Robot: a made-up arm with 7 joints. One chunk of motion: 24 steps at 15 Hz.
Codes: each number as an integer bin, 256 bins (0 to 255) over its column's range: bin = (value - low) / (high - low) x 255, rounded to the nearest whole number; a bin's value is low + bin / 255 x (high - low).
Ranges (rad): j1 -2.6..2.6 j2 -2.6..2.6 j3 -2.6..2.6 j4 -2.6..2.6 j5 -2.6..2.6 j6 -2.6..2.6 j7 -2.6..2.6
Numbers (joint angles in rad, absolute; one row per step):
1: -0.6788 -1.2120 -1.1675 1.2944 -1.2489 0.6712 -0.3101
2: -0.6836 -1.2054 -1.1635 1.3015 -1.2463 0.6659 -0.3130
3: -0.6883 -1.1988 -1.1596 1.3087 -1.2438 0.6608 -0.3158
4: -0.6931 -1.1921 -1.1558 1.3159 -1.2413 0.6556 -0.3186
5: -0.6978 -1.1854 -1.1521 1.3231 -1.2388 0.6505 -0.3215
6: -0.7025 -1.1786 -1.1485 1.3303 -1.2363 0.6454 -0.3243
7: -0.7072 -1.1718 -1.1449 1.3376 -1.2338 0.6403 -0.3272
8: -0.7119 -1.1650 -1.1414 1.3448 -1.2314 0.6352 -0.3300
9: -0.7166 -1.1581 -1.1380 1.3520 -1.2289 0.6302 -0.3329
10: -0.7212 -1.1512 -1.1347 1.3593 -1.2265 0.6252 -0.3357
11: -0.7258 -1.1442 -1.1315 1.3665 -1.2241 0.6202 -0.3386
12: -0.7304 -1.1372 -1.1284 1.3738 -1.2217 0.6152 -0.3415
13: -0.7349 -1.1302 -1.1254 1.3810 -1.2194 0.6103 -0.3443
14: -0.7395 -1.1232 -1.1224 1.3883 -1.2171 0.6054 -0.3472
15: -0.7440 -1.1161 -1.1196 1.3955 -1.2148 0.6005 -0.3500
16: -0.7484 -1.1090 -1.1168 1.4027 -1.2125 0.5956 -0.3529
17: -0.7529 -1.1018 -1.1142 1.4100 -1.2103 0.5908 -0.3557
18: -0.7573 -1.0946 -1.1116 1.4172 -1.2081 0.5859 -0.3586
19: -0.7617 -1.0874 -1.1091 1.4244 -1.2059 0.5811 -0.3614
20: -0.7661 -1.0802 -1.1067 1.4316 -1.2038 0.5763 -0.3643
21: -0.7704 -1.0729 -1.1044 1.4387 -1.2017 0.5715 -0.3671
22: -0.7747 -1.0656 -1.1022 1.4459 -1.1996 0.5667 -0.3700
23: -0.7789 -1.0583 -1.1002 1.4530 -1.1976 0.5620 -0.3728
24: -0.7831 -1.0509 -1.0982 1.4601 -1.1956 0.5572 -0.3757
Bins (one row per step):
1: 94 68 70 191 66 160 112
2: 94 68 70 191 66 160 112
3: 94 69 71 192 67 160 112
4: 94 69 71 192 67 160 112
5: 93 69 71 192 67 159 112
6: 93 70 71 193 67 159 112
7: 93 70 71 193 67 159 111
8: 93 70 72 193 67 159 111
9: 92 71 72 194 67 158 111
10: 92 71 72 194 67 158 111
11: 92 71 72 195 67 158 111
12: 92 72 72 195 68 158 111
13: 91 72 72 195 68 157 111
14: 91 72 72 196 68 157 110
15: 91 73 73 196 68 157 110
16: 91 73 73 196 68 157 110
17: 91 73 73 197 68 156 110
18: 90 74 73 197 68 156 110
19: 90 74 73 197 68 156 110
20: 90 75 73 198 68 156 110
21: 90 75 73 198 69 156 109
22: 90 75 73 198 69 155 109
23: 89 76 74 199 69 155 109
24: 89 76 74 199 69 155 109

